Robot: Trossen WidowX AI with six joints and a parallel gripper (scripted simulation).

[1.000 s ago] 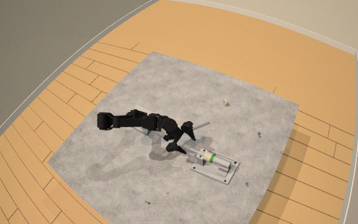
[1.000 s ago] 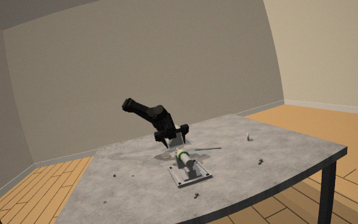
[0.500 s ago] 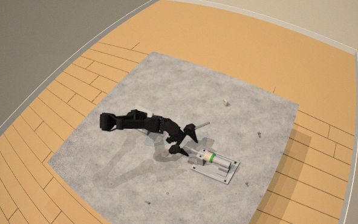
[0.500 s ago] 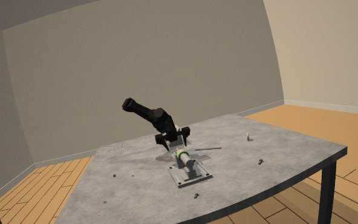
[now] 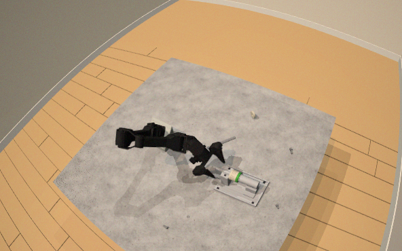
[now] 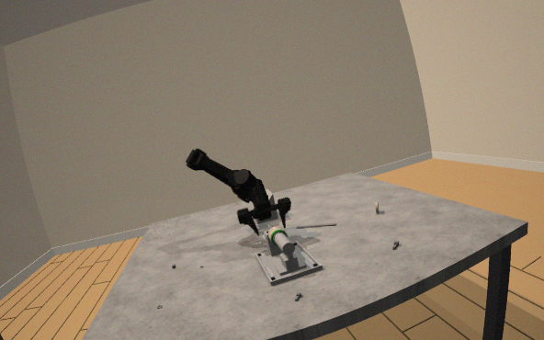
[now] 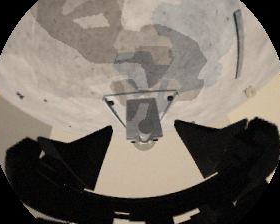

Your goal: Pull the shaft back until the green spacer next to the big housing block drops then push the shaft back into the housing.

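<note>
Now: gripper tip 50 mm short of the shaft and 10 mm below it. From my gripper tip the other things lie so: thin grey rod 190 mm to the left, 90 mm behind, 70 mm below; beige spacer 80 mm ahead, 10 mm above; green spacer 100 mm ahead, 10 mm to the right, 10 mm above.
</note>
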